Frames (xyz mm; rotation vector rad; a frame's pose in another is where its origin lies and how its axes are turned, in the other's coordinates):
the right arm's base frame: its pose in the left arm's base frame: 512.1 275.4 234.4 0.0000 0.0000 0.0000
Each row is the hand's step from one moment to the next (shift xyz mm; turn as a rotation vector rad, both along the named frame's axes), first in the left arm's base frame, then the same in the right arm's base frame.
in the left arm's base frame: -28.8 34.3 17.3 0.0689 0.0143 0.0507
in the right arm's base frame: -28.8 34.3 17.3 0.0689 0.0143 0.0507
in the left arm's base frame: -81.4 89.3 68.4 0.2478 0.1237 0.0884
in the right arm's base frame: -81.4 89.3 68.4 0.2478 0.1237 0.0884
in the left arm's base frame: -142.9 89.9 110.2 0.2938 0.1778 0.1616
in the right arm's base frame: -142.9 89.9 110.2 0.2938 0.1778 0.1616
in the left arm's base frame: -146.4 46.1 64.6 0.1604 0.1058 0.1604
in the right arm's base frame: -146.4 46.1 64.6 0.1604 0.1058 0.1604
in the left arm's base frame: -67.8 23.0 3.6 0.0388 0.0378 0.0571
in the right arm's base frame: -67.8 23.0 3.6 0.0388 0.0378 0.0571
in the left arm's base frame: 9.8 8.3 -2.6 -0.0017 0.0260 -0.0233
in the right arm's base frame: 9.8 8.3 -2.6 -0.0017 0.0260 -0.0233
